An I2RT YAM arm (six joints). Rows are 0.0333 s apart.
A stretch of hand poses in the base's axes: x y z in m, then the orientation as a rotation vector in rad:
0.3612, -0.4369, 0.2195, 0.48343, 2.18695, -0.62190
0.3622, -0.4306, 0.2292, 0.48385, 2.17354, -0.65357
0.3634, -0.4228, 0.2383, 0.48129, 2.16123, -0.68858
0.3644, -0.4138, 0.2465, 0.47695, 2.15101, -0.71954
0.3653, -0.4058, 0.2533, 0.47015, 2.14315, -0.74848
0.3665, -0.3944, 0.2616, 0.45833, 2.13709, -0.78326
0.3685, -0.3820, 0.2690, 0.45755, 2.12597, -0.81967
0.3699, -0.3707, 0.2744, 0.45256, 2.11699, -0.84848
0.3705, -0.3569, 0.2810, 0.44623, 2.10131, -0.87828
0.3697, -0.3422, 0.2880, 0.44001, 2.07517, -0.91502
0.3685, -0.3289, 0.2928, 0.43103, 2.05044, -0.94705
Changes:
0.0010, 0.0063, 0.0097, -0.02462, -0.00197, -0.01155
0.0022, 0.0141, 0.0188, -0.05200, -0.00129, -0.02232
0.0032, 0.0231, 0.0270, -0.07665, 0.00037, -0.03045
0.0041, 0.0311, 0.0338, -0.10002, 0.00391, -0.03618
0.0053, 0.0425, 0.0421, -0.12810, 0.01182, -0.04058
0.0073, 0.0549, 0.0495, -0.15503, 0.01540, -0.05356
0.0087, 0.0662, 0.0549, -0.17785, 0.01865, -0.06078
0.0093, 0.0800, 0.0615, -0.20414, 0.01664, -0.06747
0.0085, 0.0947, 0.0685, -0.23849, 0.00842, -0.07702
0.0073, 0.1080, 0.0733, -0.27046, 0.00023, -0.08298

